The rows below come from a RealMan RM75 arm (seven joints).
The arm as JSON. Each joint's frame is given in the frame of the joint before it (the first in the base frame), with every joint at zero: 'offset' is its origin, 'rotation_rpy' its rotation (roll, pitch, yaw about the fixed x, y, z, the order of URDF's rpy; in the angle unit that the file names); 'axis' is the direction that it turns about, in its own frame. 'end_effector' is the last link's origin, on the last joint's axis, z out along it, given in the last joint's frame.
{
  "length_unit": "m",
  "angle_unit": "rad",
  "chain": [
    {
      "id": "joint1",
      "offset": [
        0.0,
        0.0,
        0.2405
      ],
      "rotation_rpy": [
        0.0,
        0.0,
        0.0
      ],
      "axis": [
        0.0,
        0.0,
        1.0
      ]
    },
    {
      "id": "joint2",
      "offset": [
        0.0,
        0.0,
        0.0
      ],
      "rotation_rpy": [
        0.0,
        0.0,
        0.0
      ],
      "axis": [
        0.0,
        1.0,
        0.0
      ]
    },
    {
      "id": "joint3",
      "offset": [
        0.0,
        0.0,
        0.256
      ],
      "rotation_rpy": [
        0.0,
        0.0,
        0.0
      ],
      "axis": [
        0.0,
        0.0,
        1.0
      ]
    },
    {
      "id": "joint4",
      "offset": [
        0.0,
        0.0,
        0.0
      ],
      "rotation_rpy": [
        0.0,
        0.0,
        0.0
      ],
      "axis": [
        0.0,
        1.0,
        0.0
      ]
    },
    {
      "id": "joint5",
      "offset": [
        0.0,
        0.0,
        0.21
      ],
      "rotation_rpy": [
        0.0,
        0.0,
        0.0
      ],
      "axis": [
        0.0,
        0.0,
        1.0
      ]
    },
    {
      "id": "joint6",
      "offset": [
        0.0,
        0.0,
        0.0
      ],
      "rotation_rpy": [
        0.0,
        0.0,
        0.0
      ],
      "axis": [
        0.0,
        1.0,
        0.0
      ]
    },
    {
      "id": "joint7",
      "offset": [
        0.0,
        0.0,
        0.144
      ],
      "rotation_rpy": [
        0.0,
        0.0,
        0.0
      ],
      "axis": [
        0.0,
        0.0,
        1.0
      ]
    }
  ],
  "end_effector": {
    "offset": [
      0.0,
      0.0,
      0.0
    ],
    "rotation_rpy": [
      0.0,
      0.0,
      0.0
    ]
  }
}
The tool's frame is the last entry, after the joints.
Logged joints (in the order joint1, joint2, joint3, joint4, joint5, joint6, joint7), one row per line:
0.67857, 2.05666, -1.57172, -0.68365, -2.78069, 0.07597, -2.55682
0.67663, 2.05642, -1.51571, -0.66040, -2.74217, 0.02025, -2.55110
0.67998, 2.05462, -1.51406, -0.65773, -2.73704, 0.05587, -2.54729
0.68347, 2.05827, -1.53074, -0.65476, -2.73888, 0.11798, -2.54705
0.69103, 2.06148, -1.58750, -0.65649, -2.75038, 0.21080, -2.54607
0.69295, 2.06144, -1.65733, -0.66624, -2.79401, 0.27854, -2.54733
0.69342, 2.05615, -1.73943, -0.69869, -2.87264, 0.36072, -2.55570
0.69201, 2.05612, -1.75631, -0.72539, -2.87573, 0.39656, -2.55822
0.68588, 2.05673, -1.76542, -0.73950, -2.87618, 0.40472, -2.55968
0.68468, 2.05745, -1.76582, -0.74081, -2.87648, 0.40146, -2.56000
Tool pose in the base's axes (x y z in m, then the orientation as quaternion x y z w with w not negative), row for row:
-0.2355, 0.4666, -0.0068, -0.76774, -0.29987, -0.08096, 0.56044
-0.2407, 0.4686, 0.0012, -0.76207, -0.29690, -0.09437, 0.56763
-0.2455, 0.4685, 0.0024, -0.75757, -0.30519, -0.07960, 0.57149
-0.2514, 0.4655, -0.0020, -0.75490, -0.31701, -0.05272, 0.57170
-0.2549, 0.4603, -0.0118, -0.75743, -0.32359, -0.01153, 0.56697
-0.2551, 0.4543, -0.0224, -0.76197, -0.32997, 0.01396, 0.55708
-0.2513, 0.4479, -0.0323, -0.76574, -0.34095, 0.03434, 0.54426
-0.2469, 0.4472, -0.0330, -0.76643, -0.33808, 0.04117, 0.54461
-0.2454, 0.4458, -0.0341, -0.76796, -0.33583, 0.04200, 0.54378
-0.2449, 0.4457, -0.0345, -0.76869, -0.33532, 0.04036, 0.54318
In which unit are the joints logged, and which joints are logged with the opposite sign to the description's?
The joints are logged in radians. Opposite sign: joint1, joint2, joint3, joint4, joint7.
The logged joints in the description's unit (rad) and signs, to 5 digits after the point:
-0.67857, -2.05666, 1.57172, 0.68365, -2.78069, 0.07597, 2.55682
-0.67663, -2.05642, 1.51571, 0.66040, -2.74217, 0.02025, 2.55110
-0.67998, -2.05462, 1.51406, 0.65773, -2.73704, 0.05587, 2.54729
-0.68347, -2.05827, 1.53074, 0.65476, -2.73888, 0.11798, 2.54705
-0.69103, -2.06148, 1.58750, 0.65649, -2.75038, 0.21080, 2.54607
-0.69295, -2.06144, 1.65733, 0.66624, -2.79401, 0.27854, 2.54733
-0.69342, -2.05615, 1.73943, 0.69869, -2.87264, 0.36072, 2.55570
-0.69201, -2.05612, 1.75631, 0.72539, -2.87573, 0.39656, 2.55822
-0.68588, -2.05673, 1.76542, 0.73950, -2.87618, 0.40472, 2.55968
-0.68468, -2.05745, 1.76582, 0.74081, -2.87648, 0.40146, 2.56000

